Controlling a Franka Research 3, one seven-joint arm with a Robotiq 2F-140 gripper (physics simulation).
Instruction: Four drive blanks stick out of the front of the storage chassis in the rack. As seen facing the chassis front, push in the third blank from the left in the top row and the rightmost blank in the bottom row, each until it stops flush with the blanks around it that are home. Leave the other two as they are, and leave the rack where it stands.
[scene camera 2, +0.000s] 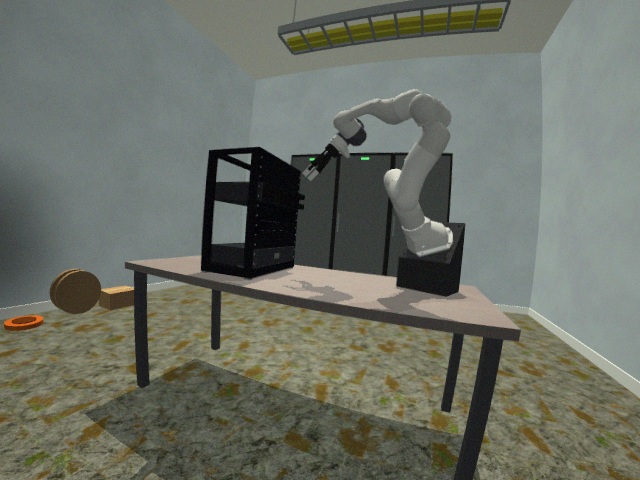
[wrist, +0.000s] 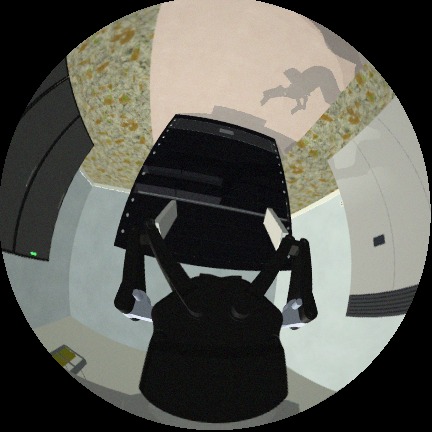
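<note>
The black rack (scene camera 2: 252, 206) (wrist: 125, 220) stands upright on the table (scene camera 2: 361, 283) (wrist: 215, 60). Two dark protruding blanks (scene camera 2: 301, 197) (scene camera 2: 301, 206) show in profile at its front edge in the scene view, one above the other. In the wrist view, greyish protruding blank surfaces (wrist: 190, 176) (wrist: 185, 193) lie in two bands on the left half of the dark front; single blanks and their columns are hard to tell apart. My gripper (scene camera 2: 310, 173) (wrist: 221, 211) is open and empty, tilted downward, in front of the rack's upper part and above the protruding blanks. Its pads overlap the dark front in the wrist view.
The arm's black base (scene camera 2: 429, 273) stands at the table's right end. Dark cabinets (scene camera 2: 361, 206) (wrist: 45, 170) stand behind the table, and a pale cabinet (wrist: 375, 200) shows at right in the wrist view. A wooden box (scene camera 2: 117, 298) and an orange ring (scene camera 2: 23, 327) lie on the floor.
</note>
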